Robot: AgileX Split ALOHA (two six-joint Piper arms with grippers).
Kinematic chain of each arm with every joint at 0, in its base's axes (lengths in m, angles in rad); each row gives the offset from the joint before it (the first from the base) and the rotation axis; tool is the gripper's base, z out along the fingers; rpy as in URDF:
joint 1: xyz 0 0 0.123 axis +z
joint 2: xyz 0 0 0 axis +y
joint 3: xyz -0.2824 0 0.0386 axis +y
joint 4: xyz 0.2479 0 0.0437 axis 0.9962 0 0.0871
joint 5: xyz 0 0 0 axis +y
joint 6: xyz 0.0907 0 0.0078 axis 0.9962 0 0.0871
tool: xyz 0 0 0 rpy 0 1.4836 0
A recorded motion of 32 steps. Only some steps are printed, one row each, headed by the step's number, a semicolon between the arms.
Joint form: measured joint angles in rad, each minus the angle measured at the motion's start. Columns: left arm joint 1, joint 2, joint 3, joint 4, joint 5, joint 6; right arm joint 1, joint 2, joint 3, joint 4, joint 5, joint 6.
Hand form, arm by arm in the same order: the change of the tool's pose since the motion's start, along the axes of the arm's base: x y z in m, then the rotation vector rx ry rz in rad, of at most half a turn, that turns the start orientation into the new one. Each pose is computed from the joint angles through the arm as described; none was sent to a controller.
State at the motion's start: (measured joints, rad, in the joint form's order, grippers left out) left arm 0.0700 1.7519 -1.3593 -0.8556 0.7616 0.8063; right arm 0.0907 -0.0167 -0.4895 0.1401 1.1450 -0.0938
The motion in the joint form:
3: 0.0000 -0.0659 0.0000 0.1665 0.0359 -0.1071; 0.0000 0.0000 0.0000 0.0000 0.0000 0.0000
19: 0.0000 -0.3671 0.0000 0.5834 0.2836 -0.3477; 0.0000 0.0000 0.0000 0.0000 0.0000 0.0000
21: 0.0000 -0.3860 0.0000 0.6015 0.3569 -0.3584; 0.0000 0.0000 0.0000 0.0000 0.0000 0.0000
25: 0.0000 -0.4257 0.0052 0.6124 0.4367 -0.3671; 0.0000 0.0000 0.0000 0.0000 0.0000 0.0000
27: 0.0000 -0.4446 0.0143 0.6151 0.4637 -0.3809; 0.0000 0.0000 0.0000 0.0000 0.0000 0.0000
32: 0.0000 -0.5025 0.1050 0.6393 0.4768 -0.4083; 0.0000 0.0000 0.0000 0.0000 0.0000 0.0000
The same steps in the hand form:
3: -0.0160 0.0049 0.0167 0.0936 0.0190 0.0036; 0.0000 0.0000 0.0000 0.0000 0.0000 0.0000
19: -0.1017 0.0192 0.0918 0.3625 0.0476 0.0372; 0.0000 0.0000 0.0000 0.0000 0.0000 0.0000
21: -0.1121 0.0191 0.0933 0.3736 0.1004 0.0186; 0.0000 0.0000 0.0000 0.0000 0.0000 0.0000
25: -0.1286 0.0181 0.0987 0.3801 0.1430 -0.0006; 0.0000 0.0000 0.0000 0.0000 0.0000 0.0000
27: -0.1359 0.0176 0.0997 0.3755 0.1631 0.0011; 0.0000 0.0000 0.0000 0.0000 0.0000 0.0000
32: -0.1543 0.0183 0.0868 0.3827 0.2192 0.0155; 0.0000 0.0000 0.0000 0.0000 0.0000 0.0000

